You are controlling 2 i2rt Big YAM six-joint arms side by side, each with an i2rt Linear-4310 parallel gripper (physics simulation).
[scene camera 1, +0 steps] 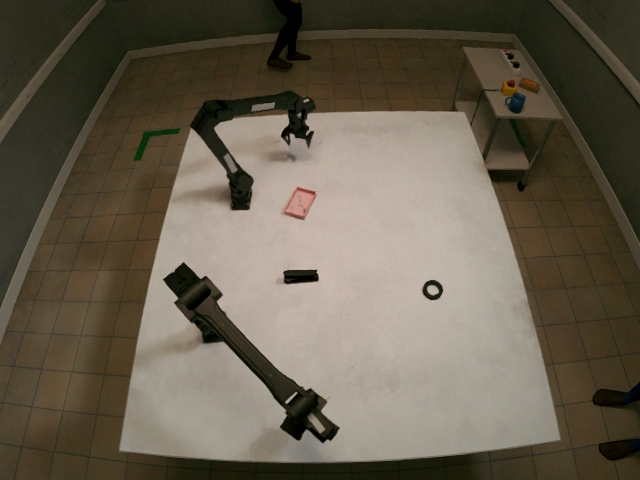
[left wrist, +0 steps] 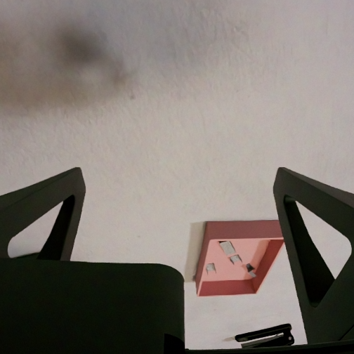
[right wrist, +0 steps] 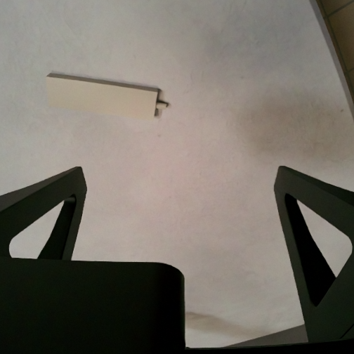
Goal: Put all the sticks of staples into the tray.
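Seen in the pictures: left gripper, fingertip midpoint: (scene camera 1: pixel 299 146); left arm's base, link origin: (scene camera 1: pixel 241 199).
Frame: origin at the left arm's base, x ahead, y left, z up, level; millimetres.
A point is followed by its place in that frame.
Note:
The pink tray (scene camera 1: pixel 306 190) {x 297, y 25, z 20 mm} (left wrist: pixel 240 230) lies near the upper arm's base in scene camera 1. Several grey sticks of staples lie apart inside it, among them a larger one (left wrist: pixel 227 247), a small one (left wrist: pixel 210 268) and a tilted one (left wrist: pixel 251 270). My left gripper (scene camera 1: pixel 298 144) {x 265, y 216, z 114 mm} (left wrist: pixel 179 177) is open and empty, raised above the table beyond the tray. My right gripper (right wrist: pixel 179 176) is open and empty above the table's near part; its fingers are hidden in scene camera 1. No loose stick of staples can be made out on the table.
A cream bar (right wrist: pixel 102 97) with a small projecting piece at one end lies ahead of the right fingers. A black stapler (scene camera 1: pixel 300 276) {x 286, y -420, z 42 mm} (left wrist: pixel 263 332) lies between the arms. A black ring (scene camera 1: pixel 432 297) {x 787, y -510, z 14 mm} lies at the right. A cart (scene camera 1: pixel 485 67) stands beyond the table's corner.

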